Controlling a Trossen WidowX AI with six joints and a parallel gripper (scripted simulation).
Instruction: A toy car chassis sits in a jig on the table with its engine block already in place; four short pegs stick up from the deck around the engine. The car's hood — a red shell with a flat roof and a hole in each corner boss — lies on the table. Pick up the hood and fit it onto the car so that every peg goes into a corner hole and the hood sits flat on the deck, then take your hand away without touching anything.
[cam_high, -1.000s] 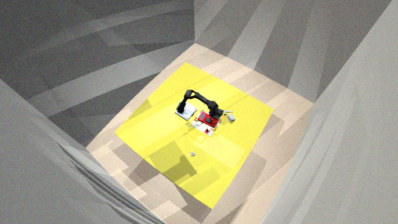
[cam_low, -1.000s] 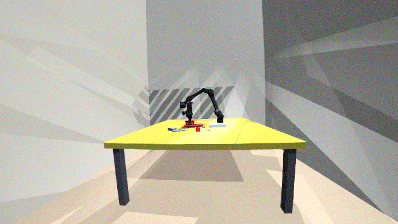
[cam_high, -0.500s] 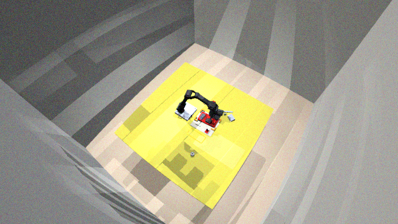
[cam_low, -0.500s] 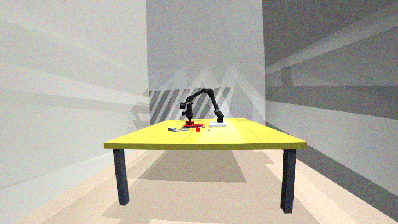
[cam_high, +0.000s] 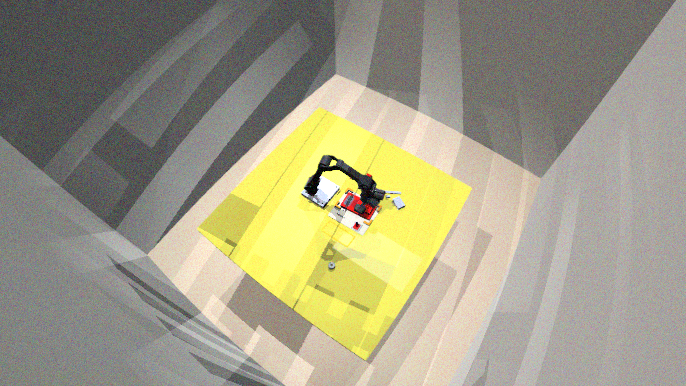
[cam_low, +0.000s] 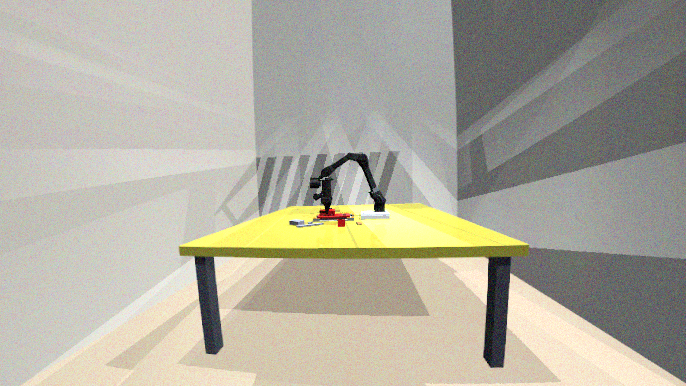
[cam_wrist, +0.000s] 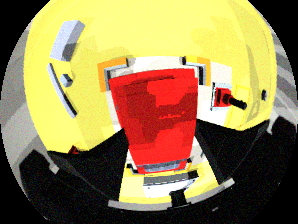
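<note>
Now: the red hood 1 cm above my gripper tip. Also, from my gripper tip: peach piece 19 cm behind, 18 cm to the left, 4 cm below; white jig 4 cm behind, 3 cm to the right, 3 cm below.
</note>
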